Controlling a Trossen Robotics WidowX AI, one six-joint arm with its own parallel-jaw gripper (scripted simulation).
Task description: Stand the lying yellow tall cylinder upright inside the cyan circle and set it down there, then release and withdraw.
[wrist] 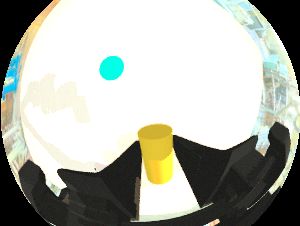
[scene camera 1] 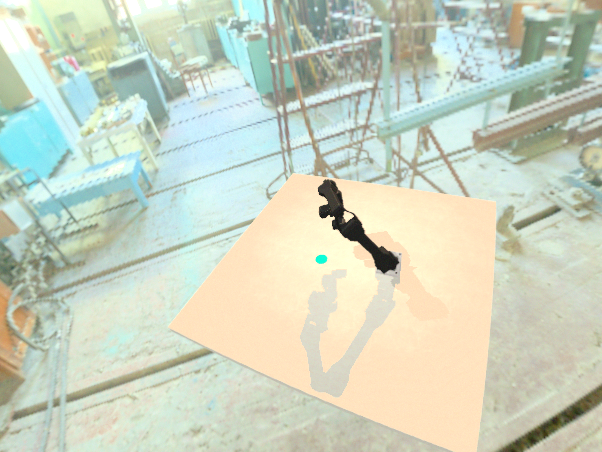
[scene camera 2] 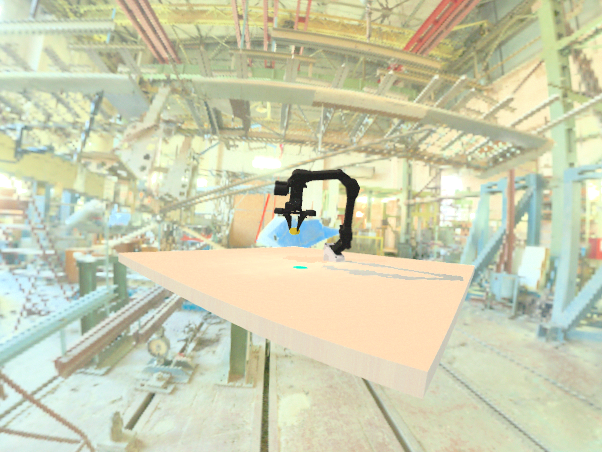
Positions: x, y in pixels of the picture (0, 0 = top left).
Labels:
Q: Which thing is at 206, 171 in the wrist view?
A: My gripper.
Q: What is my gripper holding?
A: A yellow tall cylinder.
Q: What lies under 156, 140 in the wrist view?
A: A yellow tall cylinder.

